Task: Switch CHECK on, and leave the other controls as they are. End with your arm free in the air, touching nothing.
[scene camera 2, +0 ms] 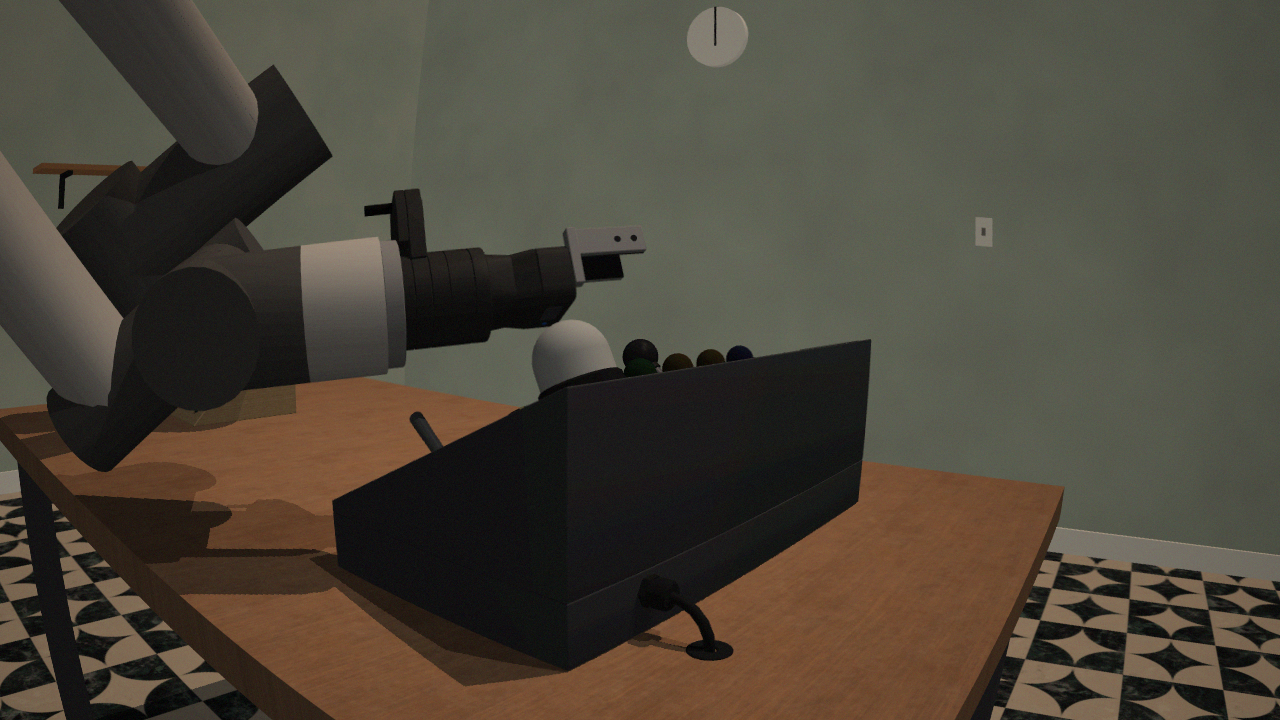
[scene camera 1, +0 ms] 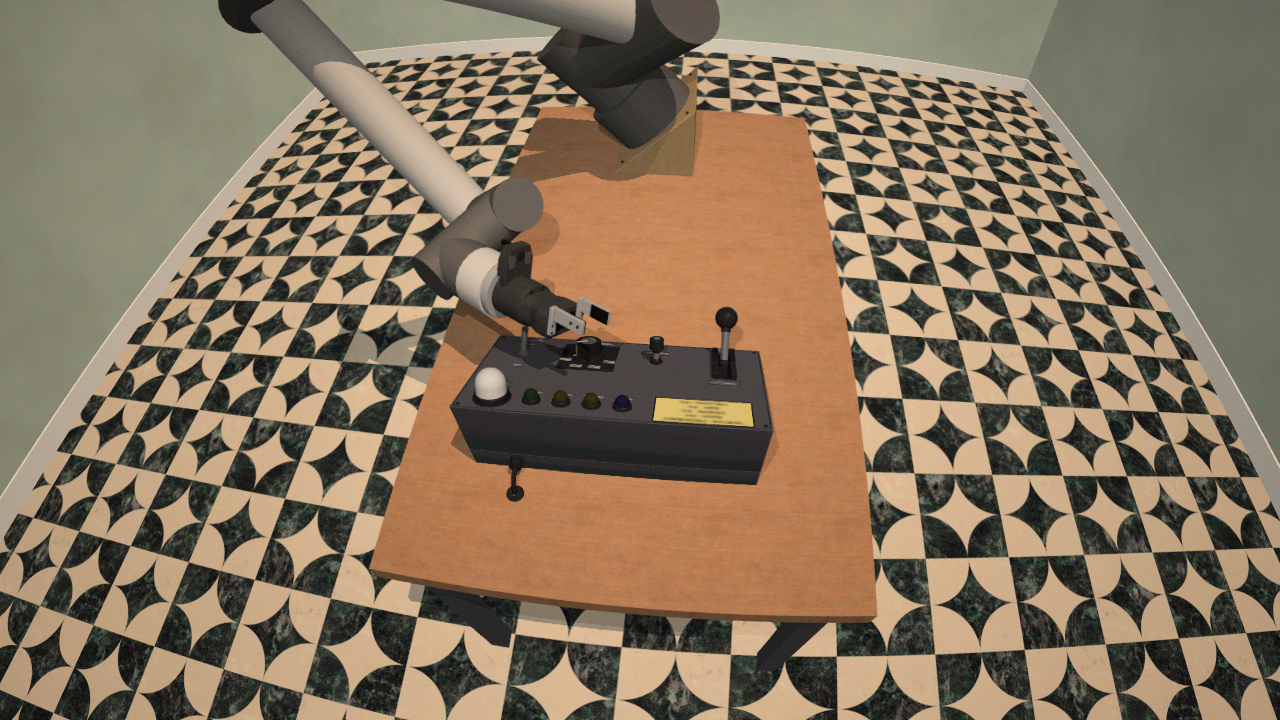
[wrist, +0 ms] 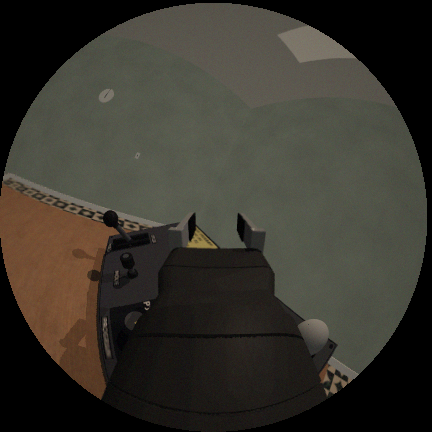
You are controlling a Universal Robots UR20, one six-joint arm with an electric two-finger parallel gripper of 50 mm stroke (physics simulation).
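Frame: origin at the arm's base, x back, y right, z up, level; metres.
Seen in the pictures: gripper, between the fingertips: [scene camera 2: 631, 253] [scene camera 1: 596, 323] [wrist: 215, 221]; arm's base, origin of its link: [scene camera 1: 657, 116].
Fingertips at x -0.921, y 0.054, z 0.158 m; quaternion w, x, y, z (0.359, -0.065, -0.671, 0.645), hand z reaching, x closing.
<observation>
Offsets run from my fingertips to a thing's top centre. "spot": to the spot under its first point. Level surfaces: height alone.
A dark sloped control box [scene camera 1: 617, 447] [scene camera 2: 716, 465] [wrist: 160, 260] stands on the table. Its labels are too small to read, so I cannot tell which control is CHECK. It bears a slim toggle lever {dx +0.085, dy +0.152, dz -0.128 m} [scene camera 1: 524, 341] [scene camera 2: 426, 430], a round rotary knob {dx +0.071, dy +0.033, dz -0.126 m} [scene camera 1: 587, 348] [wrist: 134, 320], a small black-capped control {dx +0.066, dy -0.087, dz -0.119 m} [scene camera 1: 656, 343] [wrist: 127, 260] and a tall ball-topped lever {dx +0.122, dy -0.209, dz -0.093 m} [scene camera 1: 725, 318] [wrist: 110, 218]. My gripper [scene camera 1: 596, 323] [scene camera 2: 631, 254] [wrist: 215, 221] is open and empty, in the air above the box, its fingers pointing nearly level. The gripper body hides part of the panel in the wrist view.
A white dome {spot: dx -0.085, dy +0.160, dz -0.051 m} [scene camera 1: 490, 384] [scene camera 2: 573, 356] [wrist: 313, 336] rises at the box's corner. Green {spot: dx -0.084, dy +0.100, dz -0.075 m} [scene camera 1: 530, 394], amber {spot: dx -0.086, dy +0.052, dz -0.075 m} [scene camera 1: 560, 397] and blue {spot: dx -0.090, dy -0.043, dz -0.075 m} [scene camera 1: 622, 402] domes sit beside a yellow plate {spot: dx -0.089, dy -0.166, dz -0.094 m} [scene camera 1: 703, 411] [wrist: 202, 241]. A cable {spot: dx -0.153, dy +0.142, dz -0.227 m} [scene camera 1: 515, 477] [scene camera 2: 697, 616] leaves the box. The wooden table {dz -0.258 m} [scene camera 1: 626, 546] [scene camera 2: 948, 519] is below.
</observation>
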